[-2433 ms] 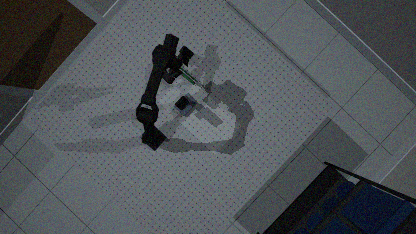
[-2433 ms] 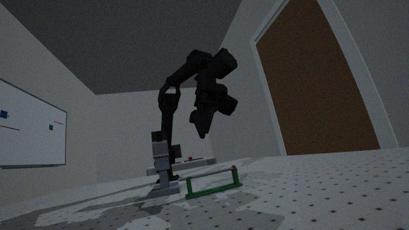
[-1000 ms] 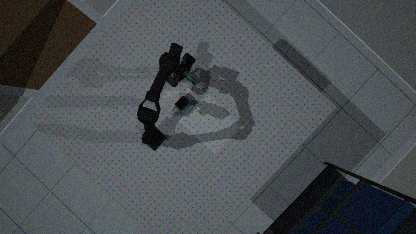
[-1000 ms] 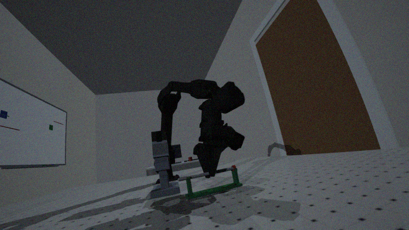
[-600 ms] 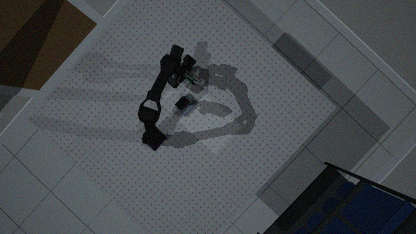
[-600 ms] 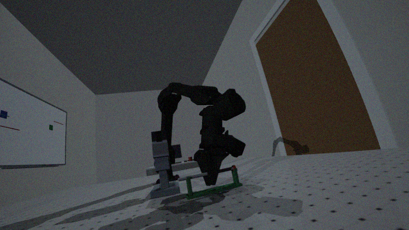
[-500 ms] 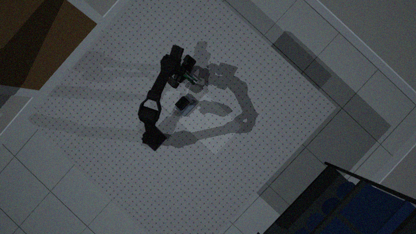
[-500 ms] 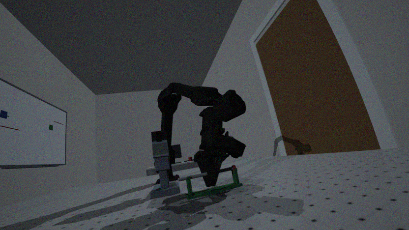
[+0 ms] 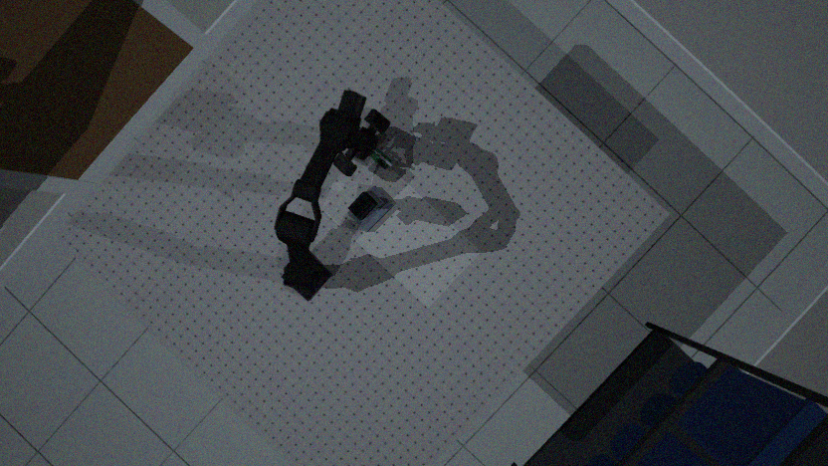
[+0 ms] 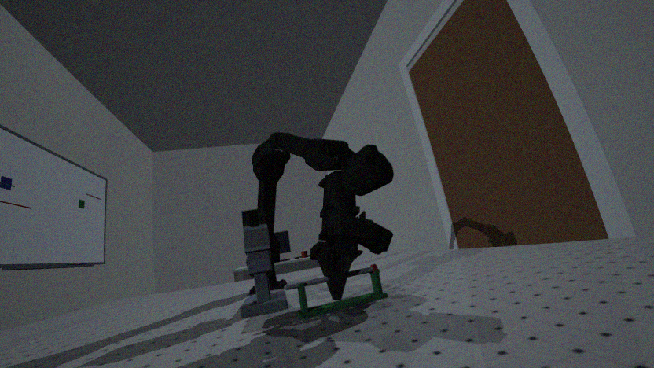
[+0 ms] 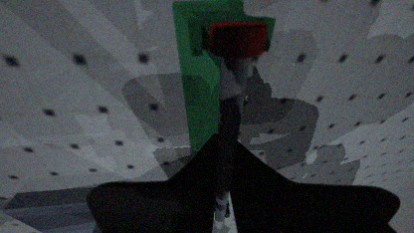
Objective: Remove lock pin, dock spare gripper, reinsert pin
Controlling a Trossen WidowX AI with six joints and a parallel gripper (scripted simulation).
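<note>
My gripper tip is 1 cm to the right of the green rack, 1 cm below it and 1 cm past it. Round my gripper tip: spare gripper (12 cm behind, 11 cm to the right, 11 cm above); grey mount (12 cm behind, 11 cm to the right, 4 cm above).
</note>
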